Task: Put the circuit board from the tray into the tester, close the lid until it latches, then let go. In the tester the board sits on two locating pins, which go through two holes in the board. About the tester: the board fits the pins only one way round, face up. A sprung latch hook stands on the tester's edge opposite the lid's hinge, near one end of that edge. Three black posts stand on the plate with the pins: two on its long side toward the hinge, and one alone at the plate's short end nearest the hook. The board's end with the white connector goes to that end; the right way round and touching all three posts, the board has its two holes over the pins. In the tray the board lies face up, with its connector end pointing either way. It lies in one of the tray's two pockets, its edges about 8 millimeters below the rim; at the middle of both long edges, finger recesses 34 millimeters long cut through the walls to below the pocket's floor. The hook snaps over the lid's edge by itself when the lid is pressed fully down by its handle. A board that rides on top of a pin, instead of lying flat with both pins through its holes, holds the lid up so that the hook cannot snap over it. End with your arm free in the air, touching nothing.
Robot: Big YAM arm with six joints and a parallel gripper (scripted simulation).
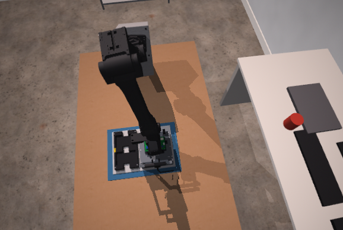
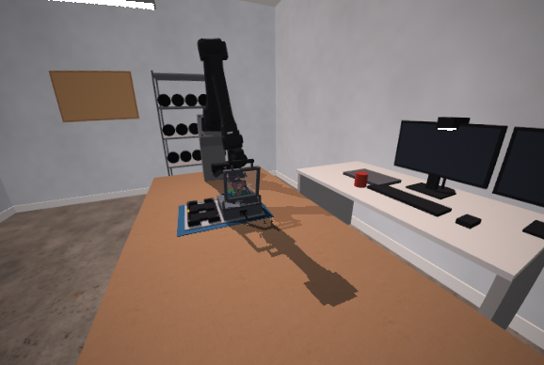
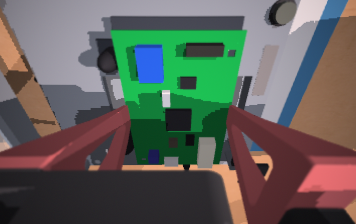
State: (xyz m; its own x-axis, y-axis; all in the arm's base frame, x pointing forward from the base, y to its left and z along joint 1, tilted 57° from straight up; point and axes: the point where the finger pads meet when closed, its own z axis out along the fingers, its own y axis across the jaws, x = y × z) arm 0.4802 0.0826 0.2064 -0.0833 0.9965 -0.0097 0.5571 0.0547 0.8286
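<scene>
My hand is right at the green circuit board. Also, from my hand: clear lid: 120 mm ahead, 20 mm to the left, 90 mm above.
</scene>
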